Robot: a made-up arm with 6 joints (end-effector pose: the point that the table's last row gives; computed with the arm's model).
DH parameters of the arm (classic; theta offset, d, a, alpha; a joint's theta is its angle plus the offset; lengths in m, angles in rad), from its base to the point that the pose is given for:
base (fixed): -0.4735 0 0.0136 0
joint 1: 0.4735 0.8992 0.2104 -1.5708
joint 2: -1.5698 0 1.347 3.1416
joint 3: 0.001 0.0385 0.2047 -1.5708
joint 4: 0 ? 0.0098 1.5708
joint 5: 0 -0.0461 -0.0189 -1.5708
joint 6: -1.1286 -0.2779 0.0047 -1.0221
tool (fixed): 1.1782 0.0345 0 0
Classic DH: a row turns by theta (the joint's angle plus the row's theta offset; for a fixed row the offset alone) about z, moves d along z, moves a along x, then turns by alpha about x.
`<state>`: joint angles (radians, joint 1 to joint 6).
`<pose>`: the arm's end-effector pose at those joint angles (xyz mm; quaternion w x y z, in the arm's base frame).
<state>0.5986 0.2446 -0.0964 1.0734 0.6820 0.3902</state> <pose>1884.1 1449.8 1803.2 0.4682 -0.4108 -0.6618 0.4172</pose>
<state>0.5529 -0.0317 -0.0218 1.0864 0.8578 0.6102</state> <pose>1618.2 1192.1 2503.1 0.2870 -0.4459 -0.8123 0.2428</pose>
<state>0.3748 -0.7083 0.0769 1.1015 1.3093 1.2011</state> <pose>291.3 345.1 3333.9 0.2423 0.4895 0.7990 0.2514</pose>
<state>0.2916 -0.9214 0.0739 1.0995 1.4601 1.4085</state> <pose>-195.6 174.3 3290.0 0.4016 0.4646 0.6900 0.3830</pose>
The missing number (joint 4, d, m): -1.6593
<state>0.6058 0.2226 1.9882 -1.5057 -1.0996 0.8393</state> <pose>-171.8 97.9 3900.2 0.3718 0.1643 -0.7519 0.5191</pose>
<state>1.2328 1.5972 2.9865 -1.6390 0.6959 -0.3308</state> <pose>775.1 1483.4 2726.4 0.1757 0.9778 0.0388 0.1073</pose>
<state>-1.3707 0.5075 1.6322 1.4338 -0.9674 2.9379</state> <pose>55.6 -1539.6 3725.6 0.0019 0.2872 -0.9039 -0.3169</pose>
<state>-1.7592 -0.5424 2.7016 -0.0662 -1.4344 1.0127</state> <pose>468.9 2108.5 1920.2 0.1993 0.8680 0.1973 0.4098</pose>
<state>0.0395 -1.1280 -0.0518 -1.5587 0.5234 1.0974</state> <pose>-337.4 -185.9 3275.7 0.6065 0.2257 -0.6723 -0.3594</pose>
